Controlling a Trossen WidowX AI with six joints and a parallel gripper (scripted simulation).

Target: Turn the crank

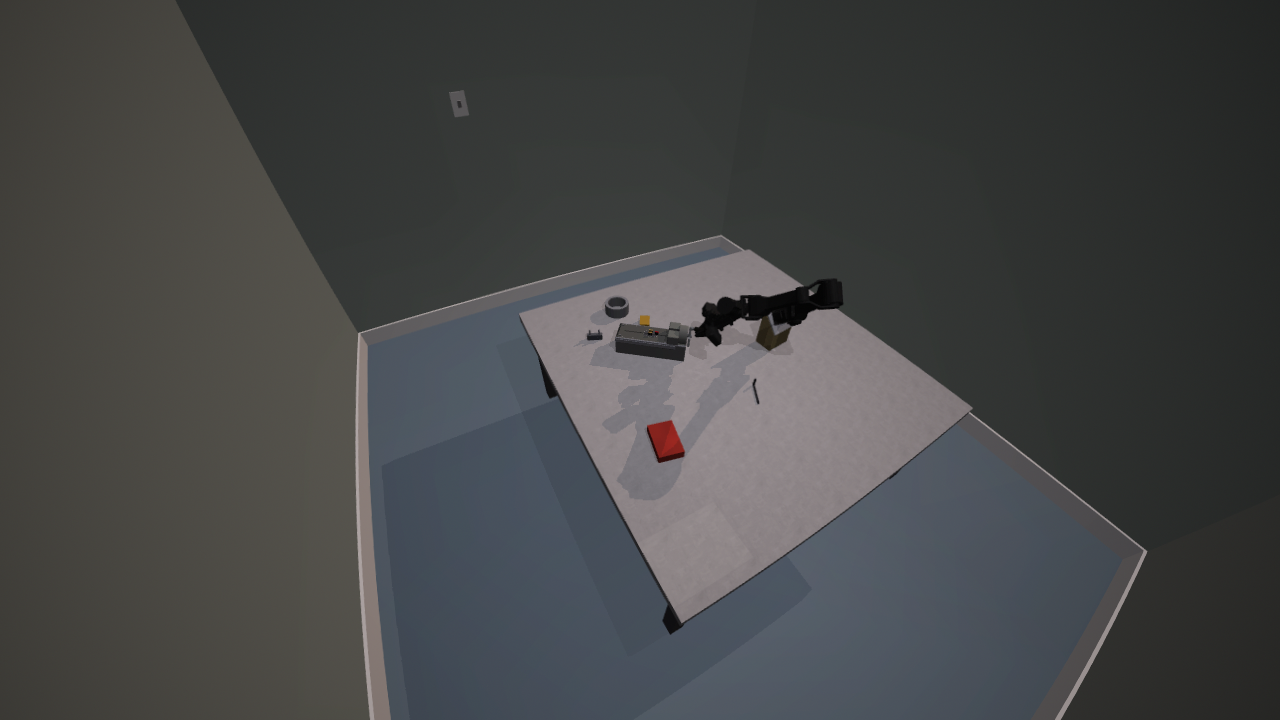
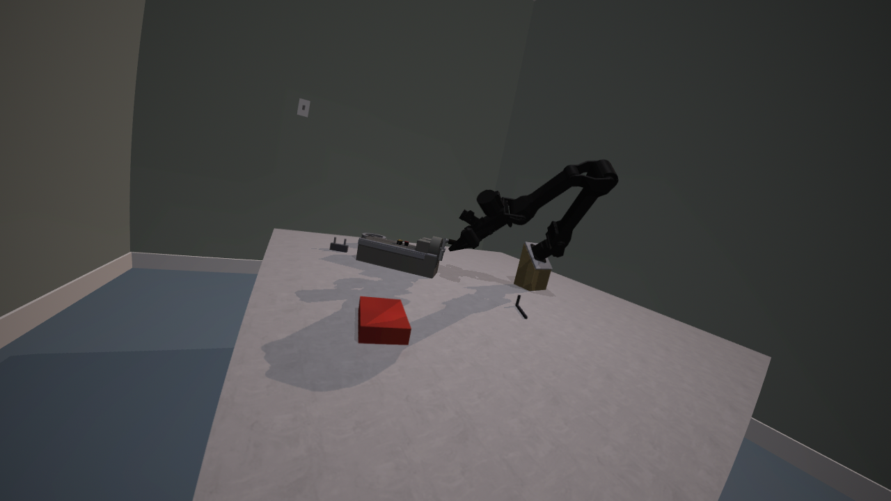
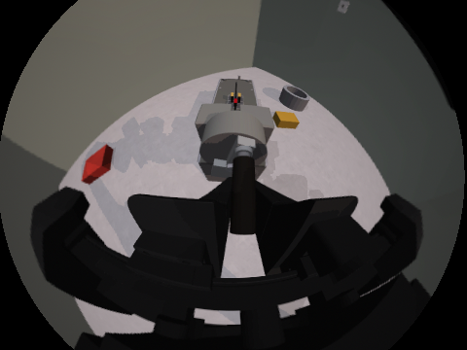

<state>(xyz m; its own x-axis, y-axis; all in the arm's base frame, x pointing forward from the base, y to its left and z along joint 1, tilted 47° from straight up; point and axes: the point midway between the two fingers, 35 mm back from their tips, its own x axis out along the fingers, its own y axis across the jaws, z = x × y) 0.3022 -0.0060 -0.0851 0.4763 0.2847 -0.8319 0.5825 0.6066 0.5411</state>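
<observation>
My gripper tip is now 120 mm short of the red pointer, 80 mm to the left of it and 10 mm above it. The rest, counted from my gripper tip: black crank handle: 30 mm above, 10 mm to the left, 10 mm behind; yellow block: 240 mm to the right, 80 mm below, 80 mm ahead; black bent key: 260 mm to the left, 100 mm behind, 80 mm below.
</observation>
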